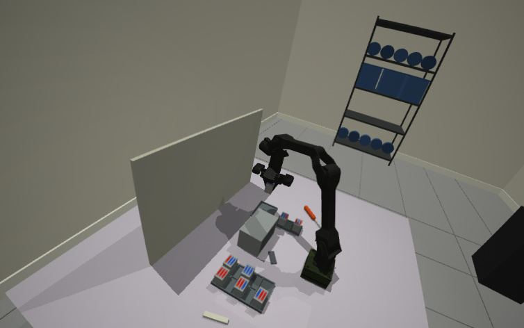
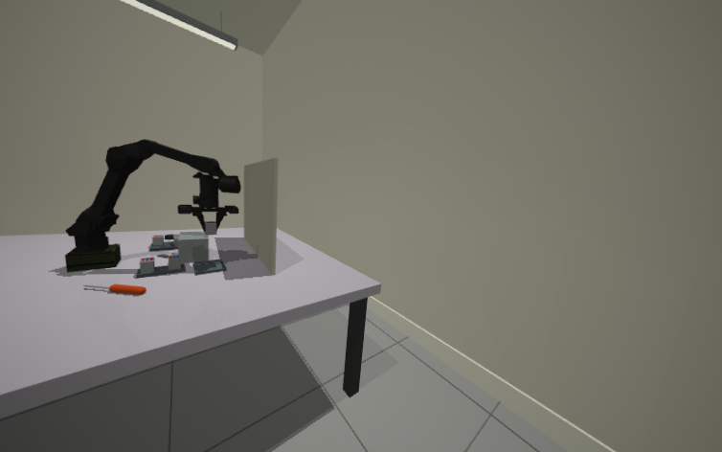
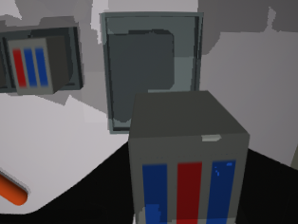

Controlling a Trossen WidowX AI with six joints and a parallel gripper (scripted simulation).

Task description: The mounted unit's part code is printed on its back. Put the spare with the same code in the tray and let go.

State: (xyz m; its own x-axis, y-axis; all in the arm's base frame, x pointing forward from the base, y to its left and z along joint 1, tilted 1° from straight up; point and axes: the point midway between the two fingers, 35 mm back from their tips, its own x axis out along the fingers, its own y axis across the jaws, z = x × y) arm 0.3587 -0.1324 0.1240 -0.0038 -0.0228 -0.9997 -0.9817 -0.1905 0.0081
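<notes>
Now: gripper tip 15 cm above the tray and 1 cm past it. Also, from my gripper tip: grey spare: 2 cm above; then grey mounted unit: 18 cm to the left, 10 cm below, 7 cm behind; then holder: 15 cm behind, 14 cm below.
</notes>
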